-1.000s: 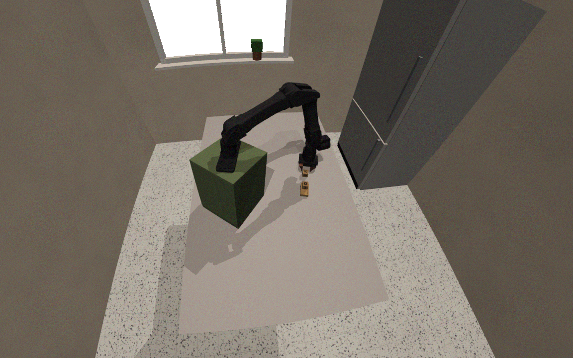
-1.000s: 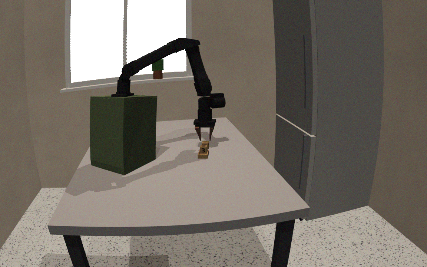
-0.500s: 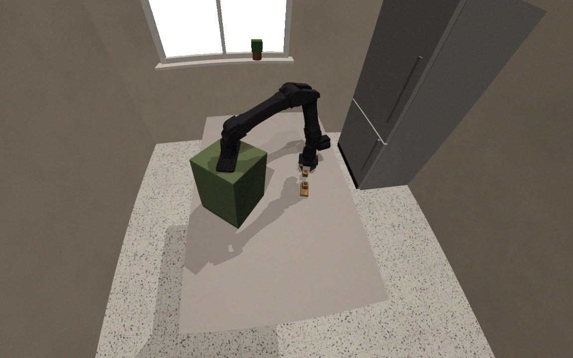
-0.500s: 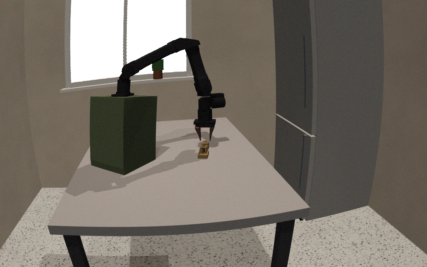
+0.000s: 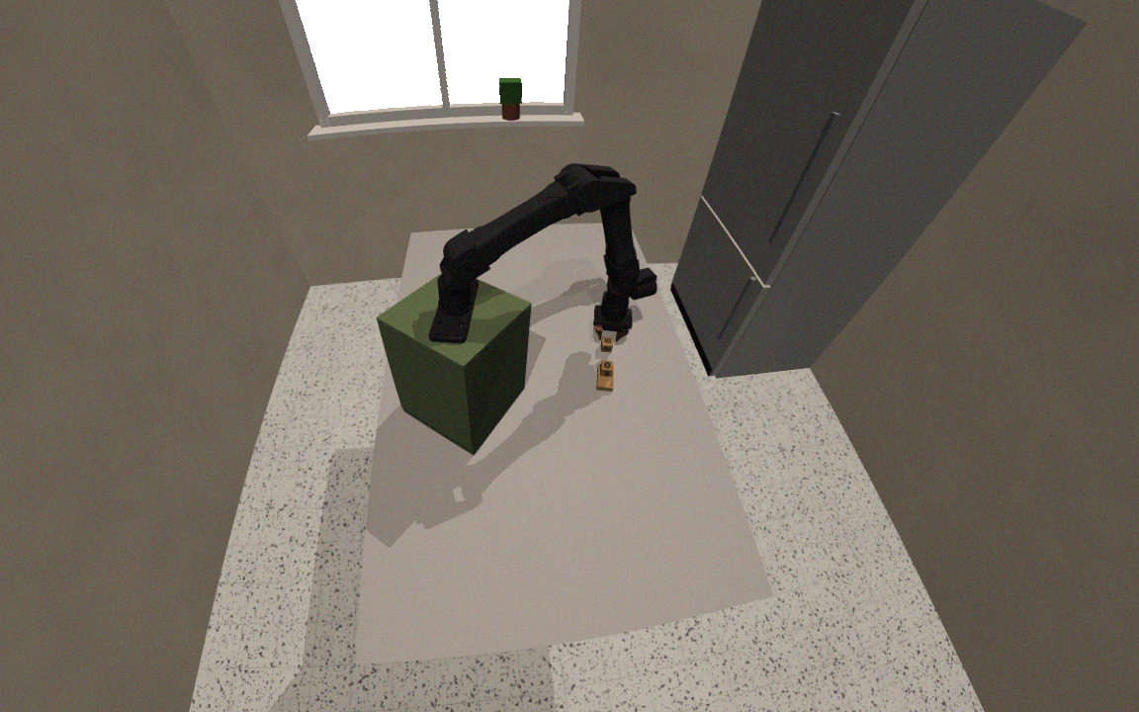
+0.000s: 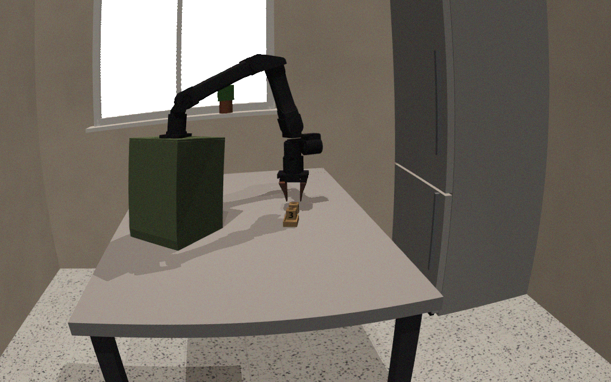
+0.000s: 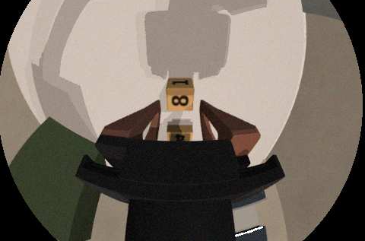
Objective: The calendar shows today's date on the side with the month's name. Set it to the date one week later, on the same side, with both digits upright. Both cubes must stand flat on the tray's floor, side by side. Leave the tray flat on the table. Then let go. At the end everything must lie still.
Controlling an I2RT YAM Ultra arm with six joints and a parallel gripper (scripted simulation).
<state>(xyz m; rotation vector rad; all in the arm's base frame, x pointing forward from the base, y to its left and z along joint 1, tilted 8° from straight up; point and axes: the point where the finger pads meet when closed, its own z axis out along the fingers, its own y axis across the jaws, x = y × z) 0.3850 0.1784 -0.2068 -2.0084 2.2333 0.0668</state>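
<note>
Right now the wooden tray is 10 mm behind my hand, 110 mm to the right of it and 40 mm below it.
</note>
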